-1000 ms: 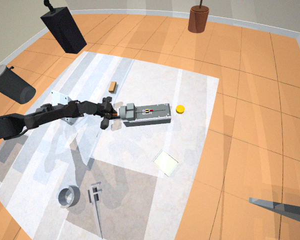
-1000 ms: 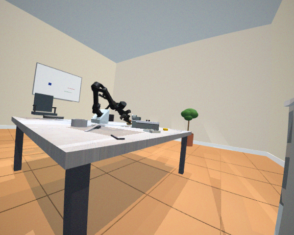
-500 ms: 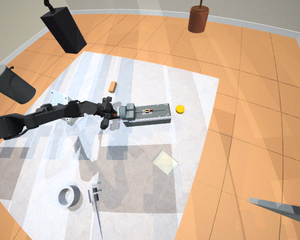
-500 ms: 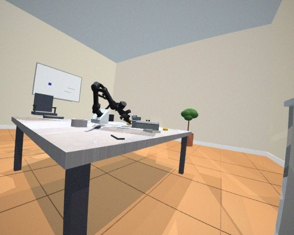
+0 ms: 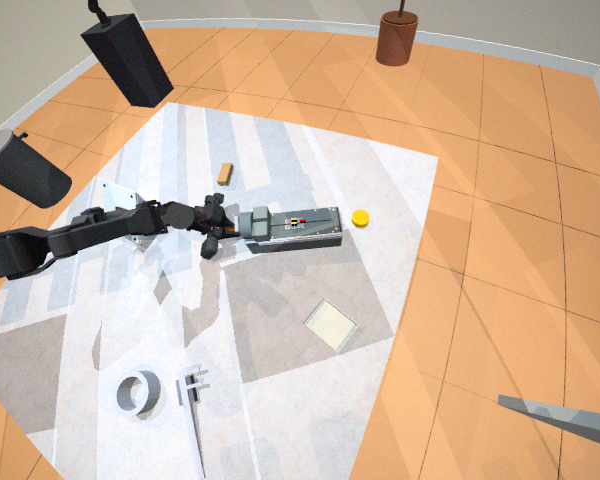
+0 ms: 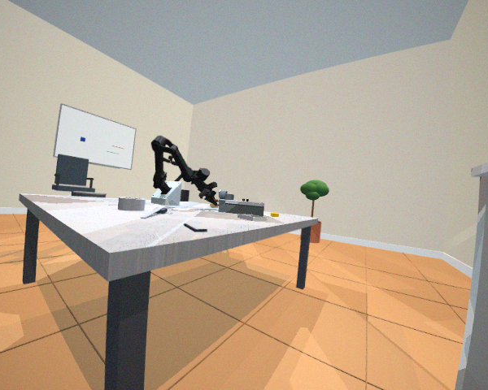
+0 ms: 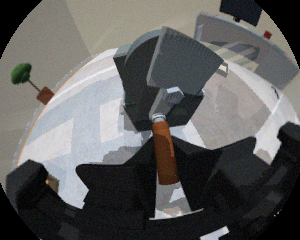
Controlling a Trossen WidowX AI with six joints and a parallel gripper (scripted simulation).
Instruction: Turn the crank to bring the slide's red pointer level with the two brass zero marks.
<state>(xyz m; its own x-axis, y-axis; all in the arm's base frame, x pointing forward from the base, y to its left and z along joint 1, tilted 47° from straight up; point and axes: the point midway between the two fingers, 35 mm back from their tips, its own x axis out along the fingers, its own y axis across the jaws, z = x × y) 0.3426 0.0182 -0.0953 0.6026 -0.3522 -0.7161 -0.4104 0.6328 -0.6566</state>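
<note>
My gripper tip is now 3 cm below the orange-brown crank handle, 2 cm past it and 1 cm to the left of it. From my gripper tip the other things lie so: tan block 20 cm to the left, 18 cm behind, 2 cm below; then red pointer 17 cm ahead, 7 cm to the left, 5 cm above; then yellow disc 32 cm ahead, 17 cm to the left, 3 cm below.
</note>
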